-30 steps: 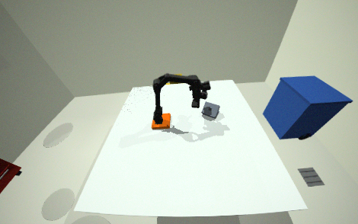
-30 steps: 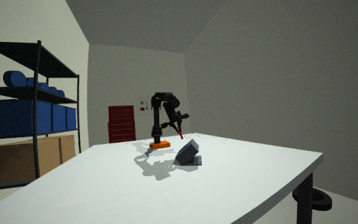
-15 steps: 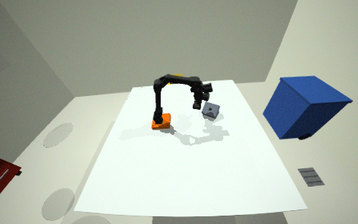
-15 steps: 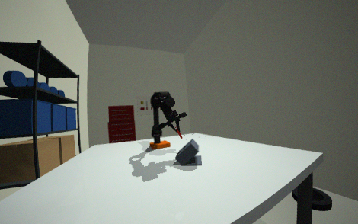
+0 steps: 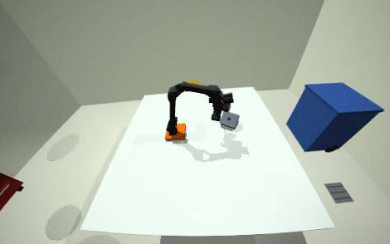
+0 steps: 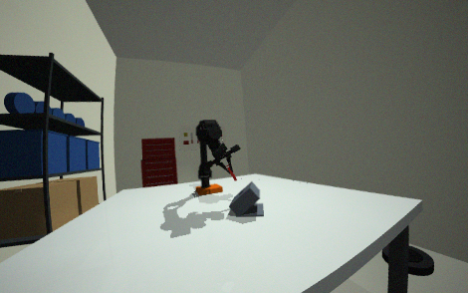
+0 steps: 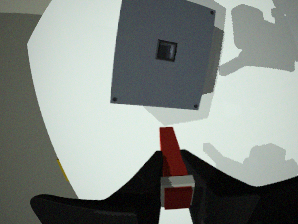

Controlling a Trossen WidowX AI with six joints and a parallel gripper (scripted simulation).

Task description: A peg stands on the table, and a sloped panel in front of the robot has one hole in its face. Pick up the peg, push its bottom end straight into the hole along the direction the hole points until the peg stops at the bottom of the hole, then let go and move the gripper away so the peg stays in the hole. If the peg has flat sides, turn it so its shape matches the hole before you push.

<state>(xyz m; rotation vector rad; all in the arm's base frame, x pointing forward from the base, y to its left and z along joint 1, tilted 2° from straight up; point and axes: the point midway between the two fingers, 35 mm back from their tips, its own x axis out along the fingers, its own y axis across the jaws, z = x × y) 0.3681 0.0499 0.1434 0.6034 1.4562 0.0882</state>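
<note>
My gripper tip is now 90 mm short of the grey sloped panel, 20 mm to the right of it and 100 mm above it. Round my gripper tip: red square-sided peg: 10 mm to the right, 10 mm above.
</note>
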